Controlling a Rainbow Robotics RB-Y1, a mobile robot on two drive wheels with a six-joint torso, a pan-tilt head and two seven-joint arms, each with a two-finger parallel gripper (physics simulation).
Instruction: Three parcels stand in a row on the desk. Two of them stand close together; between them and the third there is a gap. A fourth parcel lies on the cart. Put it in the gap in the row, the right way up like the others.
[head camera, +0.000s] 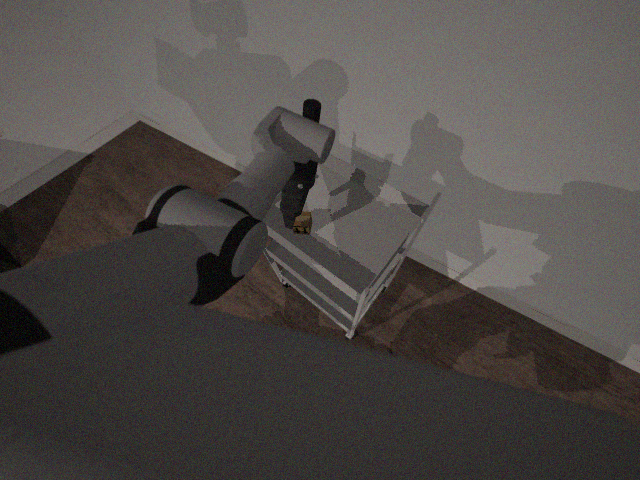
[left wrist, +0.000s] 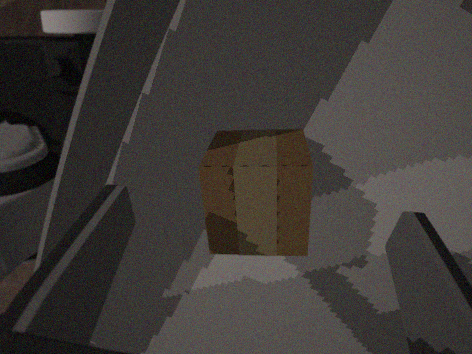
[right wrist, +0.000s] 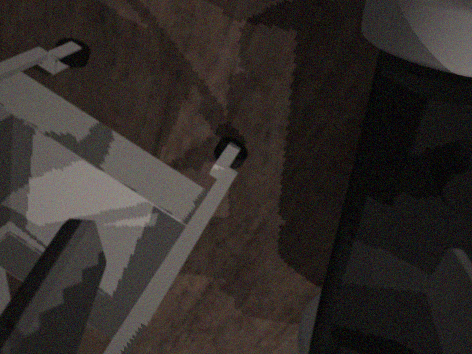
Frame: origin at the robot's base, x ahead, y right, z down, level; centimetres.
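Seen in the pictures: left gripper, fingertip midpoint: (head camera: 294, 211) (left wrist: 261, 217); right gripper, fingertip midpoint: (right wrist: 269, 256).
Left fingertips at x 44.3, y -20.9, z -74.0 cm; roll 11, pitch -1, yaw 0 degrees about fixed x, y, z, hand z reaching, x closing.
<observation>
Offsets run from my left fingertips to a thing's top centre. "pt": to the spot under its first point. Level surfaces: height alone.
The fourth parcel @[dz +2.6, dx -0.2, dy +1.7 cm] (head camera: 302, 222) (left wrist: 256, 200), a small brown box with a paler tape band and small dark marks, rests on the top tray of the white cart (head camera: 320, 268) (left wrist: 107, 100) (right wrist: 172, 260). My left gripper (head camera: 292, 222) (left wrist: 261, 217) is open above the tray, with its fingers wide apart on either side of the parcel in the left wrist view; nothing is held. My right gripper (right wrist: 269, 256) is open and empty, above the cart's corner and the floor. The desk and the row of three parcels do not show in these views.
The cart has raised side rails, lower shelves and wheels @[pt dz +69.9, dx -18.9, dy +23.9 cm] (right wrist: 231, 151). My dark base (right wrist: 400, 175) is at the right of the right wrist view, near the cart. A grey wall (head camera: 491, 103) rises behind the cart, with shadows on it. The wooden floor @[dz +73.9 cm] (head camera: 170, 160) surrounds the cart.
</observation>
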